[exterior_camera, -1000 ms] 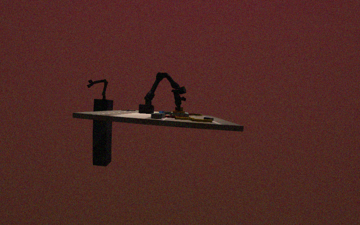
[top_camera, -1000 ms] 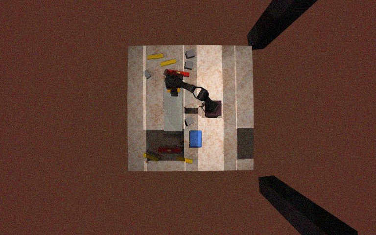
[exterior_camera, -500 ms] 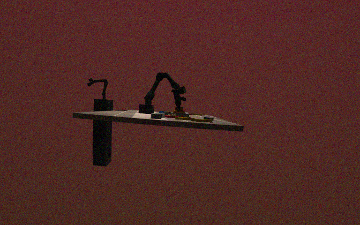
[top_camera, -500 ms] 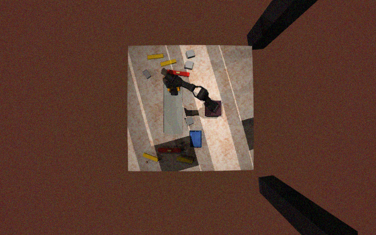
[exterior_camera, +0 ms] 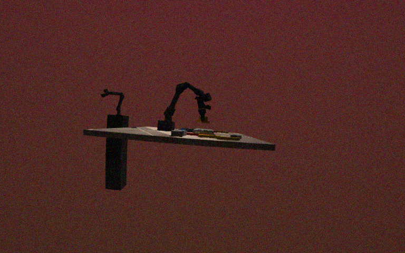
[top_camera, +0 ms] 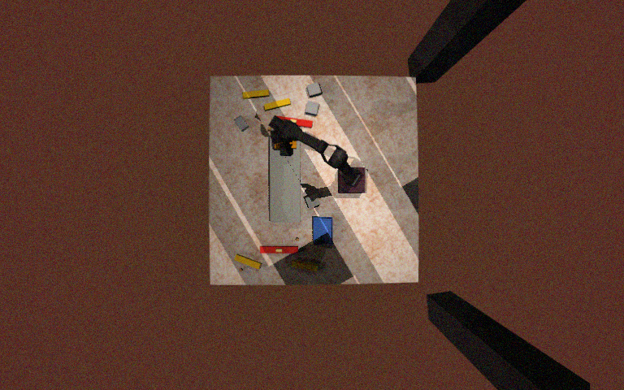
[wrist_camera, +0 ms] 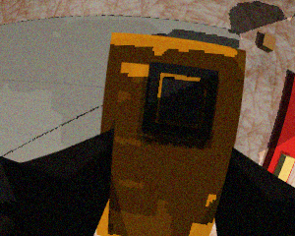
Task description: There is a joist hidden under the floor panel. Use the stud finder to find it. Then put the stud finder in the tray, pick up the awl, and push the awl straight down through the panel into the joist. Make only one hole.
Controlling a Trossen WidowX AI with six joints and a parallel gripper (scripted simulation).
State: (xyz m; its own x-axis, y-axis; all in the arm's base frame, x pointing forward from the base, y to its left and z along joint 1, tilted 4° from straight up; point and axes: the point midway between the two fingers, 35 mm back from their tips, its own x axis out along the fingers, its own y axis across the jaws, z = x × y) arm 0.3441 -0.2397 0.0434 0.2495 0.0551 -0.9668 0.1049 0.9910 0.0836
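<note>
The blue tray is 530 mm to the left of my gripper tip, 170 mm behind it and 120 mm below it. From my gripper tip the other things lie so: stud finder: 20 mm above, 10 mm ahead; then awl: 180 mm behind, 120 mm below, 20 mm to the right.
</note>
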